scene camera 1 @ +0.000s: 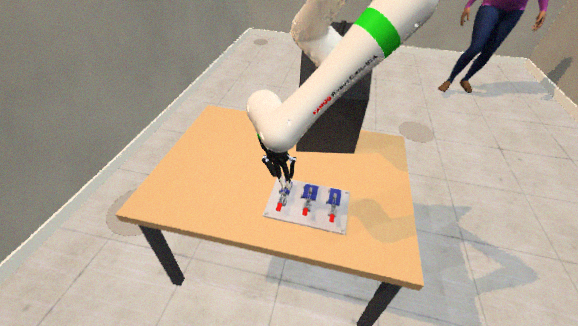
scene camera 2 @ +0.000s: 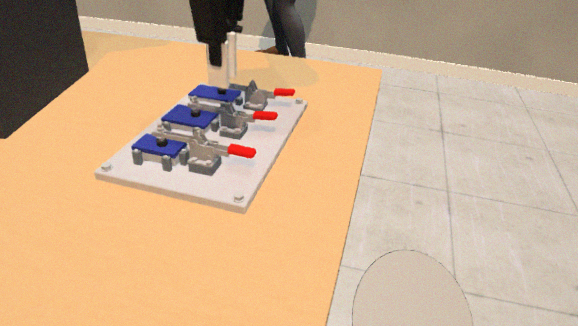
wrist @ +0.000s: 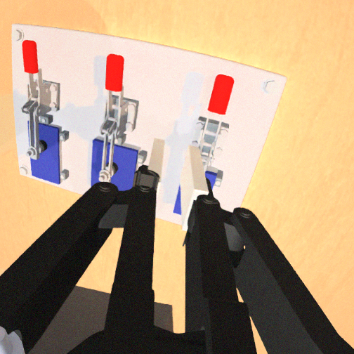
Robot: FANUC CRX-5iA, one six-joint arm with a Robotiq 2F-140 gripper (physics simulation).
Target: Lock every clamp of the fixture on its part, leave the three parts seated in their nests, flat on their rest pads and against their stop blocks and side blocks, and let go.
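Frame: origin at the arm's base, x back, y right, z up, level; metres.
Seen in the pictures: gripper, fingertip midpoint: (scene camera 1: 286,187) (scene camera 2: 222,80).
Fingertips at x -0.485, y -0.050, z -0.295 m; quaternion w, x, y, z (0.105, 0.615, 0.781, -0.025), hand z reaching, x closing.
Offsets run from my fingertips to a thing's top centre. "*": to the spot under its first point. Level surfaces: height alone.
A grey fixture plate @(dy -0.072, dx +0.075, dz -0.133 m) (scene camera 1: 320,224) (scene camera 2: 233,181) (wrist: 168,77) on the wooden table carries three toggle clamps with red handles, each over a blue part. All three handles @(* dy -0.193, dx +0.015, dz -0.090 m) (scene camera 2: 284,92) @(* dy -0.087, dx -0.013, dz -0.085 m) (scene camera 2: 265,115) @(* dy +0.017, dx -0.044, dz -0.087 m) (scene camera 2: 242,151) lie flat and every clamp arm reaches over its part. The blue parts @(* dy -0.160, dx +0.153, dz -0.117 m) (scene camera 2: 213,93) @(* dy -0.050, dx +0.123, dz -0.112 m) (scene camera 2: 185,116) @(* dy +0.054, dx +0.091, dz -0.107 m) (scene camera 2: 153,145) lie level in their nests. My gripper (scene camera 1: 285,187) (scene camera 2: 225,81) (wrist: 173,159) hangs low over the part of the leftmost clamp in scene camera 1, beside its arm. The fingers are shut to a narrow gap with nothing seen between them. They hide that clamp's arm tip.
The robot's black pedestal (scene camera 1: 333,129) stands behind the table @(dz -0.148 m) (scene camera 1: 207,181). The plate sits near the table's front edge. A person's legs (scene camera 2: 288,29) stand beyond the far side of the table, and a shoe (scene camera 1: 444,85) shows at the right.
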